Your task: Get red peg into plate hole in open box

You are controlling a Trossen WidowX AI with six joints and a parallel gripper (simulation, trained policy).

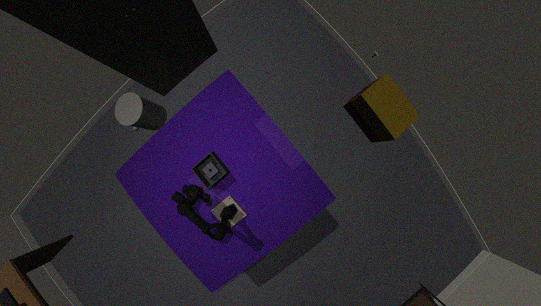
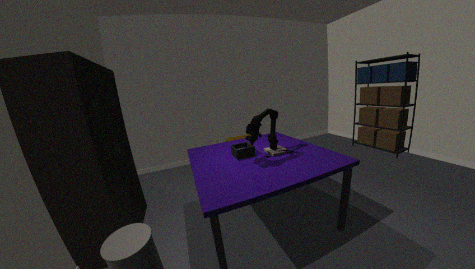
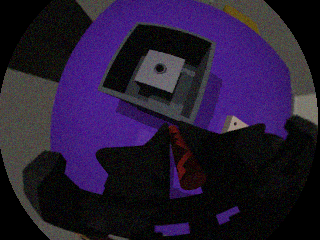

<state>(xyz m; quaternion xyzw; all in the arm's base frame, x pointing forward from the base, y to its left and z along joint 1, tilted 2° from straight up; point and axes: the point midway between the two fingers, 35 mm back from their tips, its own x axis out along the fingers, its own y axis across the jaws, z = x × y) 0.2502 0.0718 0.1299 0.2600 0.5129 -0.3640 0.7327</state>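
Right now the light grey plate is 7 cm ahead of my gripper tip, 9 cm to the right of it and 8 cm below it. The rest, counted from my gripper tip: dark box (7 cm ahead, 9 cm to the right, 10 cm below); red peg (1 cm behind, 1 cm to the left, 3 cm above).
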